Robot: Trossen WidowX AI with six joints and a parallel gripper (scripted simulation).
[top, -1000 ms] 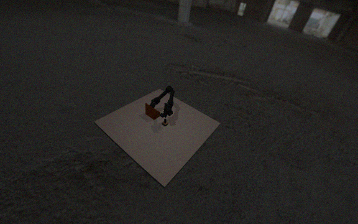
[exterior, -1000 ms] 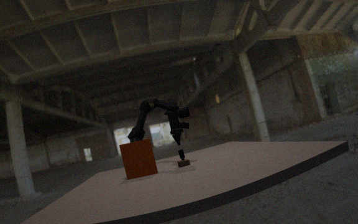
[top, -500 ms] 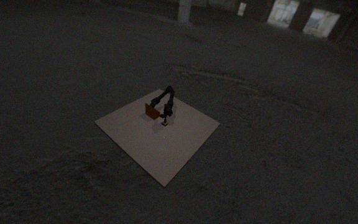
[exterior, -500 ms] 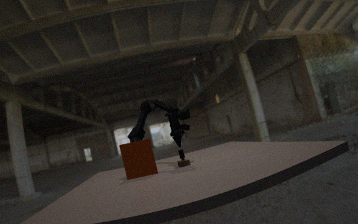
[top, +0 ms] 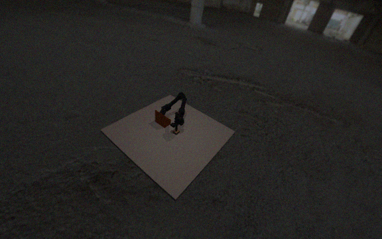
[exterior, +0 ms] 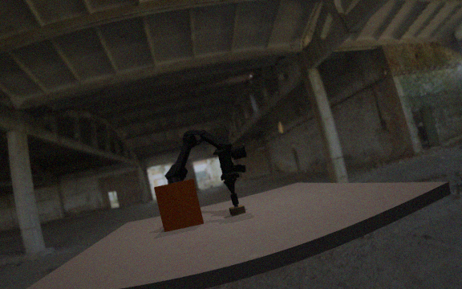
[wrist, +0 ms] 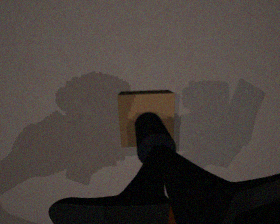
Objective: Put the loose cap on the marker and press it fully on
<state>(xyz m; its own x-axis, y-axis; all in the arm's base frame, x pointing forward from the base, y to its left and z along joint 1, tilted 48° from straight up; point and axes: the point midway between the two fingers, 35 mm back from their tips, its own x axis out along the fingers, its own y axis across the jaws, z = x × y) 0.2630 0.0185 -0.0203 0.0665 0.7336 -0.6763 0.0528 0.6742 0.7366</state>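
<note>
Right now the dark cap is 30 mm below my gripper tip. Also, from my gripper tip: tan holder block 80 mm below.
</note>
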